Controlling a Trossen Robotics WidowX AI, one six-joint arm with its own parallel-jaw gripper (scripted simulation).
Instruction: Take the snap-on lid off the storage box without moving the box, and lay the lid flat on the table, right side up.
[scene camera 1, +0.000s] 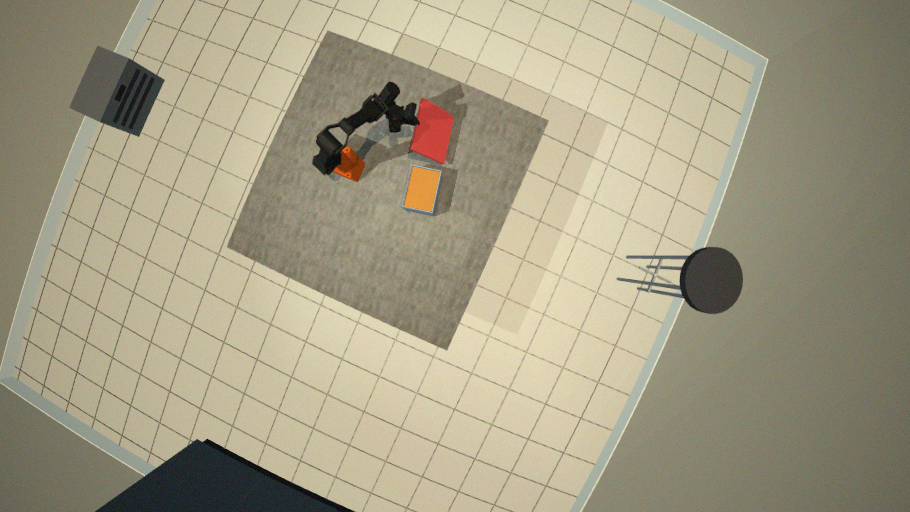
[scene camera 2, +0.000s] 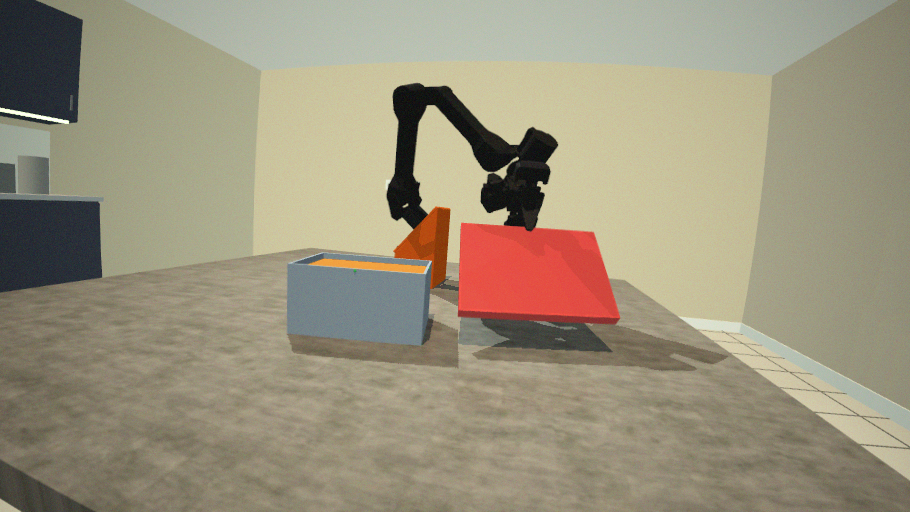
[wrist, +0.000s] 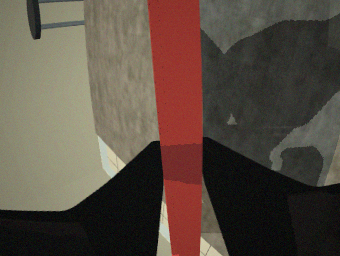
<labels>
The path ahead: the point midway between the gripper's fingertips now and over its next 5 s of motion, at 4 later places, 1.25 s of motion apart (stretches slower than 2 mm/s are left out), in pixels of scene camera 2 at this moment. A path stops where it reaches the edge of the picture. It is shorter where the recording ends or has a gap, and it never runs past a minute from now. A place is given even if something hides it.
My gripper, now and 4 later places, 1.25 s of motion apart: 528, 234; 526, 251; 526, 262; 526, 276; 523, 292
</labels>
